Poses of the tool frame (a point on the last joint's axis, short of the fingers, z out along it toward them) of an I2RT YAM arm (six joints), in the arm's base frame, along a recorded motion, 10 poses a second.
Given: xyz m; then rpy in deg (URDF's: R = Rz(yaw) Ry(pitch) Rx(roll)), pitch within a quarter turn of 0, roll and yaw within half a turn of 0.
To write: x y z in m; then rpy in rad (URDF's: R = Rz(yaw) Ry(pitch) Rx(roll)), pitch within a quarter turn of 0, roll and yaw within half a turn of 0. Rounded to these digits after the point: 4 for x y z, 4 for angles.
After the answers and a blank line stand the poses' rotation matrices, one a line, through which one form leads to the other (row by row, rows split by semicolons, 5 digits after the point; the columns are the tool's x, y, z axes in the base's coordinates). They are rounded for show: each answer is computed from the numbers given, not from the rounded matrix.
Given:
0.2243 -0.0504 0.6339 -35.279 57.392 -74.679
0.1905 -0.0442 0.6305 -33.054 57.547 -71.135
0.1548 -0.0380 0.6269 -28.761 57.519 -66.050
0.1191 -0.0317 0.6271 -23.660 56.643 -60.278
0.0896 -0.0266 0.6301 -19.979 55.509 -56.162
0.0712 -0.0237 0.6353 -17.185 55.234 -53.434
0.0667 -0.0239 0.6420 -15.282 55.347 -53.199
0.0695 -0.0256 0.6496 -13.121 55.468 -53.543
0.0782 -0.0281 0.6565 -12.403 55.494 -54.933
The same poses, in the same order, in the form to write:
0.2243 -0.0504 0.6339 -0.6157 1.0017 -1.3034
0.1905 -0.0442 0.6305 -0.5769 1.0044 -1.2415
0.1548 -0.0380 0.6269 -0.5020 1.0039 -1.1528
0.1191 -0.0317 0.6271 -0.4129 0.9886 -1.0520
0.0896 -0.0266 0.6301 -0.3487 0.9688 -0.9802
0.0712 -0.0237 0.6353 -0.2999 0.9640 -0.9326
0.0667 -0.0239 0.6420 -0.2667 0.9660 -0.9285
0.0695 -0.0256 0.6496 -0.2290 0.9681 -0.9345
0.0782 -0.0281 0.6565 -0.2165 0.9686 -0.9588

0.14239 0.65878 0.73873; -0.51974 0.68493 -0.51063; -0.84238 -0.31124 0.43992
0.17351 0.64432 0.74482; -0.50778 0.70654 -0.49291; -0.84383 -0.29268 0.44976
0.21800 0.63639 0.73992; -0.49078 0.72680 -0.48051; -0.84357 -0.25839 0.47077
0.27261 0.62925 0.72782; -0.47752 0.74522 -0.46544; -0.83526 -0.22066 0.50363
0.31533 0.62381 0.71514; -0.47036 0.75725 -0.45314; -0.82422 -0.19348 0.53220
0.33971 0.62272 0.70485; -0.45799 0.76409 -0.45432; -0.82149 -0.16848 0.54477
0.34062 0.64253 0.68640; -0.45529 0.75146 -0.47750; -0.82261 -0.14987 0.54850
0.33684 0.67218 0.65933; -0.45593 0.72912 -0.51040; -0.82381 -0.12868 0.55207
0.32547 0.69769 0.63820; -0.46366 0.70599 -0.53534; -0.82407 -0.12167 0.55327

